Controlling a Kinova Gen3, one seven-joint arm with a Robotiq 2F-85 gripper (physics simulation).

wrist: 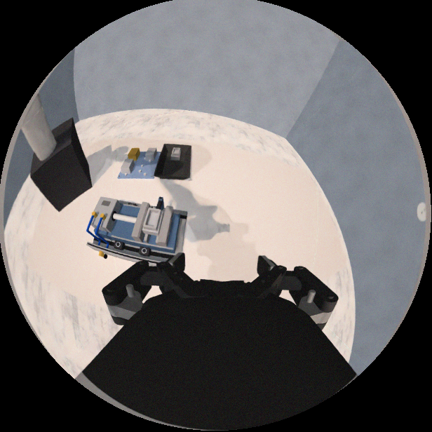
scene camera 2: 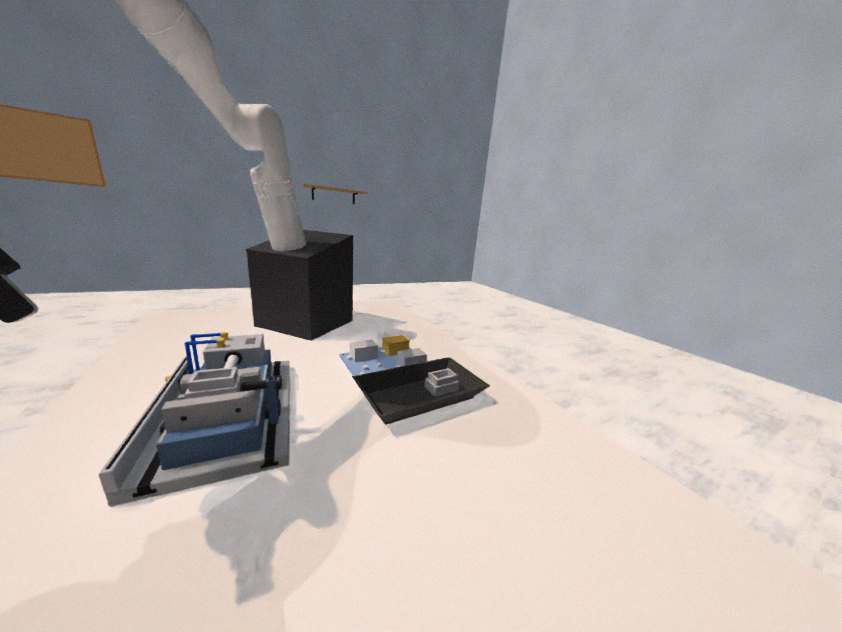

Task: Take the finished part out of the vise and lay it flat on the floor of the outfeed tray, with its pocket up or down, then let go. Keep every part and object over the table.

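Frame: origin at the arm's base, x ahead, y left, z up, level; centimetres.
Seen in the pictures: arm's base at its link origin: [scene camera 2: 289, 245].
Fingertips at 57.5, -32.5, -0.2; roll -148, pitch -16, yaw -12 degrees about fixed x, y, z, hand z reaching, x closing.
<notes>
Pixels of each thing's top centre, then the offset from my fingertips to it, as dx, dy, dz. "spot": a spot on its surface instead.
- finished part at its top centre: [scene camera 2: 213, 374] -10.7, +13.2, -13.2
- vise at its top centre: [scene camera 2: 222, 363] -17.5, +14.2, -14.8
- grey pocketed part at its top centre: [scene camera 2: 443, 374] -6.1, +51.7, -20.0
- blue plate at a spot on its surface: [scene camera 2: 350, 363] spot: -25.3, +38.9, -23.9
- yellow block at its top centre: [scene camera 2: 396, 339] -27.0, +52.1, -20.3
The finished part [scene camera 2: 214, 378] [wrist: 152, 220], light grey with a rectangular pocket facing up, sits between the jaws of the vise [scene camera 2: 210, 445] [wrist: 173, 235]. The black outfeed tray [scene camera 2: 394, 402] [wrist: 172, 171] stands apart from the vise, with another grey pocketed part [scene camera 2: 442, 382] [wrist: 176, 153] lying in it near one end. My gripper [wrist: 221, 262] is open and empty, well away from the vise. In the scene view, part of a black finger shows at the left edge; the rest of the gripper is out of that view.
A blue plate [scene camera 2: 350, 363] [wrist: 136, 172] beside the tray bears grey blocks [scene camera 2: 363, 350] [wrist: 127, 166] and a yellow block [scene camera 2: 395, 344] [wrist: 133, 153]. Blue bent pipes [scene camera 2: 189, 353] [wrist: 89, 227] rise beside the vise. The black pedestal [scene camera 2: 299, 289] [wrist: 62, 170] carries the arm.
</notes>
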